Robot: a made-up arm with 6 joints. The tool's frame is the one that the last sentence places.
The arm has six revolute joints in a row. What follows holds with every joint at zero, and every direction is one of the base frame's.
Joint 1 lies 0.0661 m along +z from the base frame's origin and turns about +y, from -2.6 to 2.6 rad.
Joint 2 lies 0.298 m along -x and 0.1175 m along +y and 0.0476 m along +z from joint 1 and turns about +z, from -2.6 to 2.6 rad.
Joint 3 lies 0.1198 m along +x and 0.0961 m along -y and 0.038 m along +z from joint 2 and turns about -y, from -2.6 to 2.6 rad.
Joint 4 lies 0.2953 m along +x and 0.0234 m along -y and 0.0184 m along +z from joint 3 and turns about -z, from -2.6 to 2.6 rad.
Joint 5 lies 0.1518 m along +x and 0.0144 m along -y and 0.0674 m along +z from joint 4 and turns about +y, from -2.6 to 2.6 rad.
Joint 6 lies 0.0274 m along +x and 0.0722 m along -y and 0.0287 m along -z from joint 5 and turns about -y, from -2.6 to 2.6 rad.
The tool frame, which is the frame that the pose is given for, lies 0.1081 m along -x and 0.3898 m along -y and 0.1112 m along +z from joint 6; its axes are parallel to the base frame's.
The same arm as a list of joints. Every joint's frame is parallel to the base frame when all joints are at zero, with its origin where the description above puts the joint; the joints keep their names.
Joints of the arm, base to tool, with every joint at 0 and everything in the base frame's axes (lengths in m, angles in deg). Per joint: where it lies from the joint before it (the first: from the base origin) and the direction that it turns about. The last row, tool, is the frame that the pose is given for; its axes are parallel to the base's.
joint 1: axis 0 1 0 offset 0 0 0.0661
joint 2: axis 0 0 1 offset -0.298 0.1175 0.0476
joint 3: axis 0 -1 0 offset 0.1198 -0.0961 0.038
joint 4: axis 0 0 -1 offset 0.2953 -0.0234 0.0184
joint 5: axis 0 1 0 offset 0.1518 -0.0144 0.0674
joint 6: axis 0 -1 0 offset 0.0274 -0.0722 -0.0287
tool: offset -0.1081 -0.3898 0.1112
Joint limits (deg, base to tool): -148.97..148.97 -148.97..148.97 -148.97..148.97 -148.97..148.97 -148.97..148.97 -148.97..148.97

